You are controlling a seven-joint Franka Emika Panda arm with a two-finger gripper.
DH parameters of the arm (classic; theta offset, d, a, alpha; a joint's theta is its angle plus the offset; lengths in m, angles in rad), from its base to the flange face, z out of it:
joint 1: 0 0.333 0 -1.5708
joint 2: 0 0 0 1.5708
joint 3: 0 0.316 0.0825 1.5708
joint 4: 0 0 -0.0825 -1.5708
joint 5: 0 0.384 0 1.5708
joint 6: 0 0 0.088 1.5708
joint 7: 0 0.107 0 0
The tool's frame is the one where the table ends.
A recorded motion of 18 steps. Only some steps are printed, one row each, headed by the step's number.
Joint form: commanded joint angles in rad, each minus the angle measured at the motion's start. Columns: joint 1, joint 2, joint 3, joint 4, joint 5, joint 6, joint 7.
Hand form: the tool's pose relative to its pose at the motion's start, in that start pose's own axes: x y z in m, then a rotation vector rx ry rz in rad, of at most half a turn. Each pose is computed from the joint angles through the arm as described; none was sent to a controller.
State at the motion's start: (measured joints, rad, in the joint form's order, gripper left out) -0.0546 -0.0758 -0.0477 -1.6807 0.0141 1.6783 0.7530
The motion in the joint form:
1: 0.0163 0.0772 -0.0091 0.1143 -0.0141 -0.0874 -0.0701
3: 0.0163 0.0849 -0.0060 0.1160 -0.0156 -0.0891 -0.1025
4: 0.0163 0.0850 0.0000 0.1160 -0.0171 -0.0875 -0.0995
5: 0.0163 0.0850 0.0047 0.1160 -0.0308 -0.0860 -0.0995
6: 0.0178 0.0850 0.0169 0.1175 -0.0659 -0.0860 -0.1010
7: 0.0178 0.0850 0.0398 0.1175 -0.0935 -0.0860 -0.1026
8: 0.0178 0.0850 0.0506 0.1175 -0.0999 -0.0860 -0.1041
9: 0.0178 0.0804 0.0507 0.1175 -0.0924 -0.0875 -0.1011
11: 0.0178 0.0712 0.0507 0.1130 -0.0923 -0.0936 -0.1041
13: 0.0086 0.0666 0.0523 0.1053 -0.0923 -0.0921 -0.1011
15: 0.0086 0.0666 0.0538 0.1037 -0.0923 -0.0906 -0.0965
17: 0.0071 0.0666 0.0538 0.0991 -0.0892 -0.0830 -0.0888
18: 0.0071 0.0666 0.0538 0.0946 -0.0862 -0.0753 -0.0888
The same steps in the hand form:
1: 0.0097 -0.0142 -0.0029 -0.0462 -0.0264 -0.0785
3: 0.0099 -0.0167 0.0009 -0.0521 -0.0319 -0.1140
4: 0.0079 -0.0191 0.0009 -0.0521 -0.0299 -0.1171
5: 0.0072 -0.0201 0.0008 -0.0613 -0.0200 -0.1224
6: 0.0045 -0.0230 0.0000 -0.0861 0.0037 -0.1393
7: -0.0025 -0.0300 0.0000 -0.1054 0.0215 -0.1650
8: -0.0063 -0.0337 0.0000 -0.1095 0.0256 -0.1776
9: -0.0078 -0.0333 -0.0025 -0.1019 0.0231 -0.1742
11: -0.0101 -0.0309 -0.0052 -0.1028 0.0218 -0.1767
13: -0.0080 -0.0270 -0.0044 -0.1043 0.0209 -0.1663
15: -0.0086 -0.0276 -0.0037 -0.1042 0.0210 -0.1633
17: -0.0078 -0.0277 -0.0021 -0.0999 0.0215 -0.1545
18: -0.0077 -0.0284 -0.0006 -0.0955 0.0219 -0.1548

